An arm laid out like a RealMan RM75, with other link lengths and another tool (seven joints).
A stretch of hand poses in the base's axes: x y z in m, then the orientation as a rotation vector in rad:
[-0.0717 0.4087 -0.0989 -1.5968 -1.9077 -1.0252]
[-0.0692 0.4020 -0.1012 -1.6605 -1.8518 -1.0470]
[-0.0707 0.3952 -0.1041 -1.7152 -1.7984 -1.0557]
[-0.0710 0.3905 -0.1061 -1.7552 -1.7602 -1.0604]
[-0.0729 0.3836 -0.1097 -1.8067 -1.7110 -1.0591]
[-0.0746 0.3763 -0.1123 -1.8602 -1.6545 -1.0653]
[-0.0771 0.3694 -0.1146 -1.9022 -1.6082 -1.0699]
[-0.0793 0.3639 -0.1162 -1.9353 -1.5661 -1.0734]
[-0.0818 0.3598 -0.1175 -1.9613 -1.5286 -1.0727]
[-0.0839 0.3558 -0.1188 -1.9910 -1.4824 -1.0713]
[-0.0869 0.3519 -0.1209 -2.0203 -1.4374 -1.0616]
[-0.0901 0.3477 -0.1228 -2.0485 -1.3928 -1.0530]
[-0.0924 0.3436 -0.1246 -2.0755 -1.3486 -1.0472]
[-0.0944 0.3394 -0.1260 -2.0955 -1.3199 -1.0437]
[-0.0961 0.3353 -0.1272 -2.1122 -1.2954 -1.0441]
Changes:
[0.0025 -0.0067 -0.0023 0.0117 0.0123 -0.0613]
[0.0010 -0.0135 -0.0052 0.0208 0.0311 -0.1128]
[0.0007 -0.0182 -0.0072 0.0257 0.0447 -0.1503]
[-0.0012 -0.0251 -0.0108 0.0291 0.0659 -0.1970]
[-0.0029 -0.0324 -0.0134 0.0369 0.0847 -0.2496]
[-0.0054 -0.0393 -0.0157 0.0433 0.0997 -0.2918]
[-0.0076 -0.0448 -0.0173 0.0510 0.1140 -0.3269]
[-0.0101 -0.0489 -0.0186 0.0582 0.1294 -0.3552]
[-0.0122 -0.0529 -0.0199 0.0675 0.1486 -0.3888]
[-0.0152 -0.0568 -0.0220 0.0735 0.1723 -0.4201]
[-0.0184 -0.0610 -0.0239 0.0797 0.1947 -0.4513]
[-0.0207 -0.0651 -0.0257 0.0866 0.2147 -0.4826]
[-0.0227 -0.0693 -0.0271 0.0895 0.2267 -0.5050]
[-0.0244 -0.0734 -0.0283 0.0931 0.2345 -0.5247]

